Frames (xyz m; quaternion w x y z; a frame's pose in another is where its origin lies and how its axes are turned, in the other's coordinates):
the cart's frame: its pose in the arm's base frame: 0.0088 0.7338 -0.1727 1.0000 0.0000 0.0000 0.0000
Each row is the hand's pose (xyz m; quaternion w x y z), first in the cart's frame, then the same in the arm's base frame.
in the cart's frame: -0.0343 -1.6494 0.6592 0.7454 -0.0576 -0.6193 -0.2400
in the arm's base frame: -0.0255 -0.9156 0.4865 0.7454 -0.0576 -0.6193 -0.2400
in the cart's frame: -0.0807 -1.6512 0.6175 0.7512 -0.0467 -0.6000 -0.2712
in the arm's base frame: -0.0719 -0.9174 0.4448 0.7512 -0.0467 -0.6000 -0.2712
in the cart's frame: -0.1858 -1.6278 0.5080 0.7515 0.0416 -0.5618 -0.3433
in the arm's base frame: -0.1770 -0.8940 0.3353 0.7515 0.0416 -0.5618 -0.3433
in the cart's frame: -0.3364 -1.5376 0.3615 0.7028 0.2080 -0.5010 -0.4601
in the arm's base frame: -0.3276 -0.8038 0.1888 0.7028 0.2080 -0.5010 -0.4601
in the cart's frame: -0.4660 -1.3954 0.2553 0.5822 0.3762 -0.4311 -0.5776
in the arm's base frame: -0.4572 -0.6616 0.0826 0.5822 0.3762 -0.4311 -0.5776
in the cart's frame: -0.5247 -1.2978 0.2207 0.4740 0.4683 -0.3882 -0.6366
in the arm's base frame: -0.5159 -0.5640 0.0480 0.4740 0.4683 -0.3882 -0.6366
